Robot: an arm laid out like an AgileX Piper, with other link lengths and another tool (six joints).
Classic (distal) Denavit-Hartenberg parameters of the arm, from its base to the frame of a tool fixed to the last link. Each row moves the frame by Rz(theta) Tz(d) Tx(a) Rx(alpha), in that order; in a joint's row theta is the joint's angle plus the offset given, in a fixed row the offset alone. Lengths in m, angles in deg.
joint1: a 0  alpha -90  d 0.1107  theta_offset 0
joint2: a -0.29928  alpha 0  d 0  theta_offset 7.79
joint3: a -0.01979  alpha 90  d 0  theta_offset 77.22
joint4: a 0  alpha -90  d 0.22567  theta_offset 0
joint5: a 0  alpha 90  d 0  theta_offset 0
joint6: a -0.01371  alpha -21.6  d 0.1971  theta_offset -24
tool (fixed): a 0  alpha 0  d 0.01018  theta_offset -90
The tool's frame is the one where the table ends.
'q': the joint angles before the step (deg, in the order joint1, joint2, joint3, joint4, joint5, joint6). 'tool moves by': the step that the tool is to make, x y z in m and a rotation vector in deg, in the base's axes. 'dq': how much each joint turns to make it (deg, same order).
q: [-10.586 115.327 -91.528 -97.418 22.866 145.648]
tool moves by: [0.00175 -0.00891 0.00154 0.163 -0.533 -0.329]
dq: [-1.115 0.695 -1.294 -0.001 -0.836 0.001]
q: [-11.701 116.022 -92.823 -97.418 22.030 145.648]
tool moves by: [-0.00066 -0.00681 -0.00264 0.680 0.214 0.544]
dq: [-1.331 0.096 0.001 0.001 -1.991 -0.001]
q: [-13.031 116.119 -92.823 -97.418 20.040 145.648]
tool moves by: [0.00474 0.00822 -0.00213 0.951 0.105 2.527]
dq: [0.000 0.000 0.001 -0.038 -2.701 0.107]
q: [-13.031 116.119 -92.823 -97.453 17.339 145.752]
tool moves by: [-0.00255 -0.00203 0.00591 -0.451 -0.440 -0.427]
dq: [-0.131 -0.554 -0.002 0.006 0.380 -0.249]
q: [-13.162 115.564 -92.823 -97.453 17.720 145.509]
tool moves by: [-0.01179 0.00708 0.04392 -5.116 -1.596 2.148]
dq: [-0.089 -4.506 0.000 0.296 -1.142 -5.590]
